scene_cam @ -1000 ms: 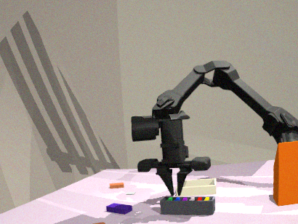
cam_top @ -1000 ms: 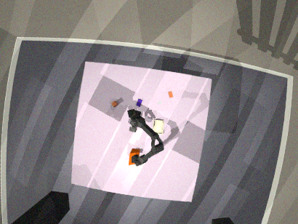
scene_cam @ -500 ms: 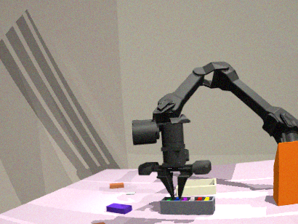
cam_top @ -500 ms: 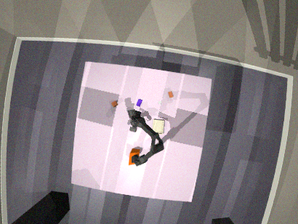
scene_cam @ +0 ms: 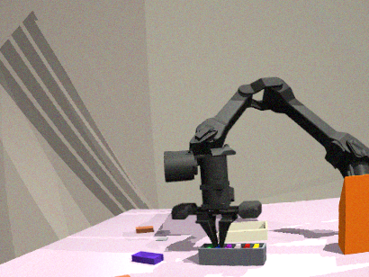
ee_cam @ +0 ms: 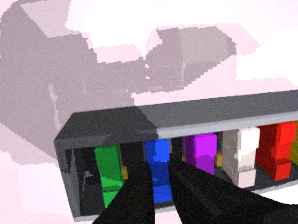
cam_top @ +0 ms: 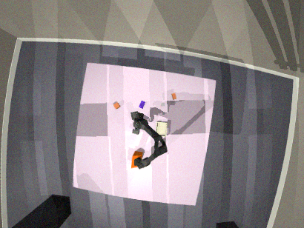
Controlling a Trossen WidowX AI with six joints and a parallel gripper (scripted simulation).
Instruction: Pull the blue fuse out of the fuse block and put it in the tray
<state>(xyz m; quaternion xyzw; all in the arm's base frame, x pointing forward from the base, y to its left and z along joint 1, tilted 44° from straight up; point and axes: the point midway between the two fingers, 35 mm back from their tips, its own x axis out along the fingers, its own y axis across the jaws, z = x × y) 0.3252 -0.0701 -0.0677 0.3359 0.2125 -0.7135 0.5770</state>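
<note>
Now: the purple fuse 20 mm behind my gripper tip and 10 mm below it. From my gripper tip the other things lie so: purple block 170 mm ahead, 30 mm to the right, 30 mm below; blue fuse 10 mm below; green fuse 20 mm ahead, 10 mm below.
</note>
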